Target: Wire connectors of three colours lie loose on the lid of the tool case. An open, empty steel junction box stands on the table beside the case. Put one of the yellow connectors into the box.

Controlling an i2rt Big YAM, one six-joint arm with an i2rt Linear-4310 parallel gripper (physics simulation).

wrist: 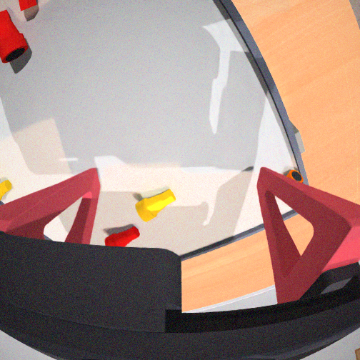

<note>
In view: my gripper (177, 176) and a tool case (153, 102).
</note>
